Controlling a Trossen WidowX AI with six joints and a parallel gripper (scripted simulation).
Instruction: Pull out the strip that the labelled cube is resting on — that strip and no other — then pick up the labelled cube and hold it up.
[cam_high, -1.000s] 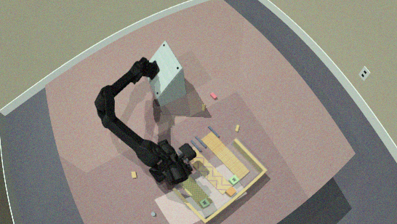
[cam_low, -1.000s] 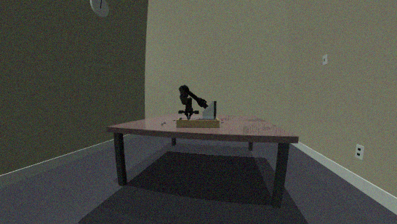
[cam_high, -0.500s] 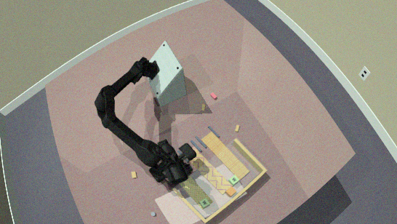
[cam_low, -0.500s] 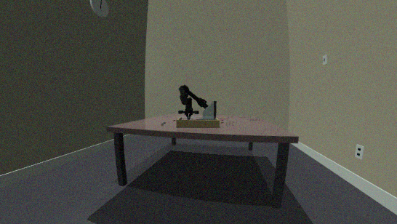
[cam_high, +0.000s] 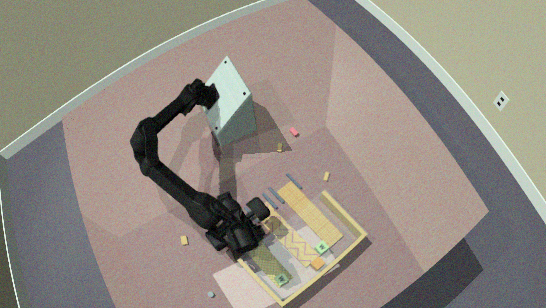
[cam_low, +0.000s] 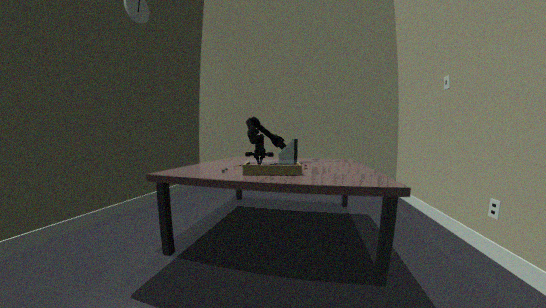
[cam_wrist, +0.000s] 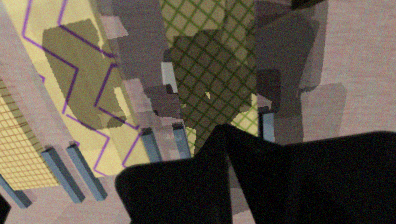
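My gripper tip is now 90 mm short of the lattice strip and 20 mm to the right of it. From my gripper tip the other things lie so: grey disc 150 mm ahead, 170 mm to the right; then pink block 240 mm behind, 280 mm to the left.
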